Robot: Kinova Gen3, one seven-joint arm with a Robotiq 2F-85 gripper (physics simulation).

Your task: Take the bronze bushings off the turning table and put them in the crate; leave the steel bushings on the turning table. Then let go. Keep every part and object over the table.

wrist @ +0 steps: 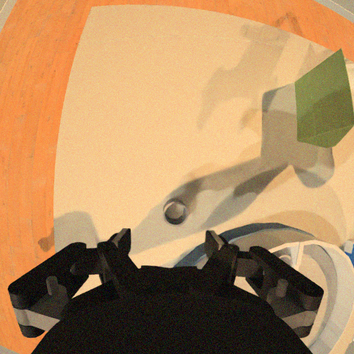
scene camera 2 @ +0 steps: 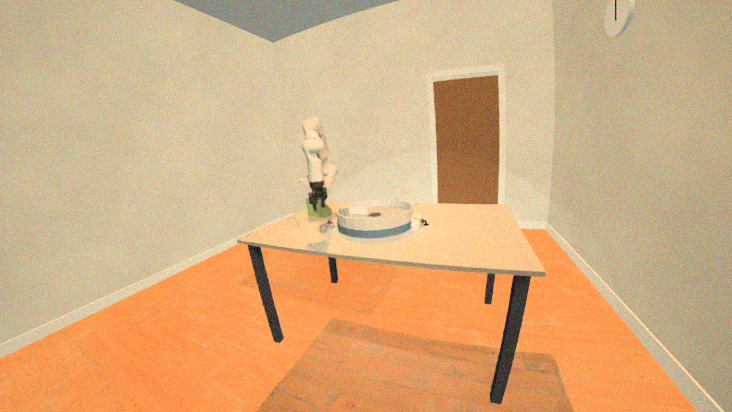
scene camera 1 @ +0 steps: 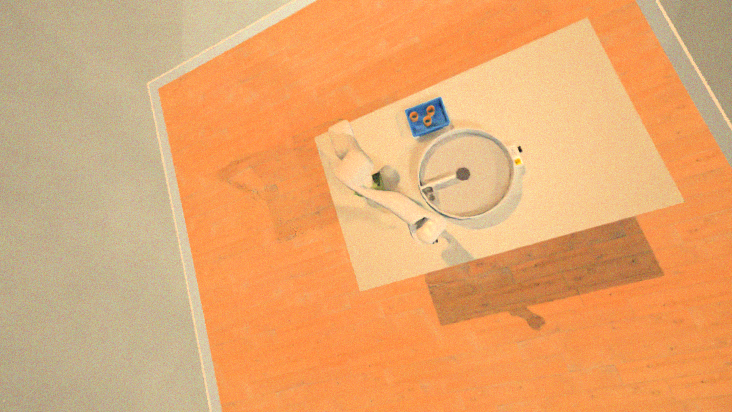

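Where they show: gripper, fingertip midpoint: [scene camera 2: 319,209]; arm's base, link origin: [scene camera 1: 365,184].
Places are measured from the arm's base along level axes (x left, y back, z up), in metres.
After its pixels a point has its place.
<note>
My gripper [scene camera 2: 318,208] {x -0.291, y -0.238, z 0.044 m} [wrist: 167,239] is open and empty, above the table on the near side of the turning table [scene camera 1: 486,179] {x -0.151, y -0.551, z -0.034 m} [scene camera 2: 373,231] {x -0.295, y -0.534, z -0.052 m}. In scene camera 1 the arm hides it. A grey steel-looking bushing [wrist: 176,220] [scene camera 2: 323,228] {x -0.292, y -0.245, z -0.059 m} stands upright on the table top, off the turning table, ahead of the fingers in the wrist view. Two dark grey bushings [scene camera 1: 427,190] [scene camera 1: 430,197] {x -0.155, y -0.287, z -0.034 m} are on the turning table, by its guide bar at the rim. Three bronze bushings [scene camera 1: 410,116] {x 0.275, y -0.316, z -0.044 m} [scene camera 1: 427,110] {x 0.277, y -0.405, z -0.055 m} [scene camera 1: 424,121] {x 0.223, y -0.373, z -0.044 m} are in the blue crate [scene camera 1: 441,120] {x 0.212, y -0.457, z -0.082 m}.
The arm rises from a green base block [scene camera 1: 377,180] {x 0.001, y -0.065, z -0.002 m} [scene camera 2: 310,208] {x -0.038, y 0.030, z -0.028 m} [wrist: 325,102] at the table's left. The turning table has a raised wall, a light guide bar [scene camera 1: 441,180] {x -0.099, y -0.356, z 0.009 m} and a central hub [scene camera 1: 462,174] {x -0.096, y -0.458, z -0.026 m}. A small white box with a yellow patch [scene camera 1: 517,161] {x -0.115, y -0.696, z -0.029 m} sits at its right.
</note>
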